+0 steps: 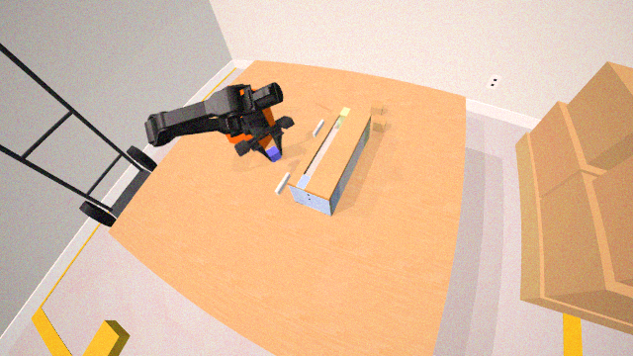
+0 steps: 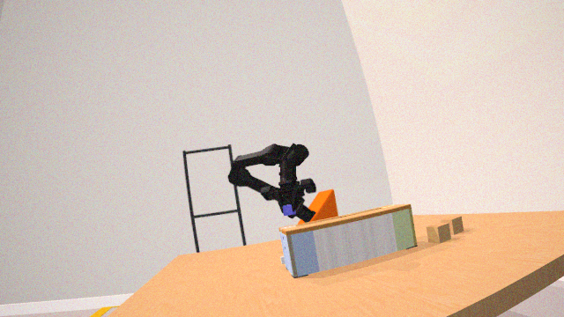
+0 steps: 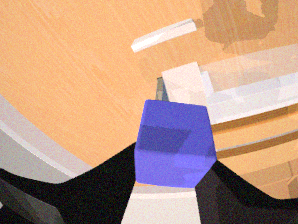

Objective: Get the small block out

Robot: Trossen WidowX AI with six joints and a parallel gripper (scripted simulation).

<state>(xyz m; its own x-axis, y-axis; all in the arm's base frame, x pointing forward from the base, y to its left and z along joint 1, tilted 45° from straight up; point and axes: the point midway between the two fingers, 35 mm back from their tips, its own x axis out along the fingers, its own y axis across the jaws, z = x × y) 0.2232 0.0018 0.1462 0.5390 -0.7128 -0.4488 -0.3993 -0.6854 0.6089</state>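
The blue block is 10 mm to the left of my gripper tip, 10 mm behind it and 10 mm above it. Round my gripper tip: long wooden box: 150 mm to the left, 110 mm below, 80 mm ahead.
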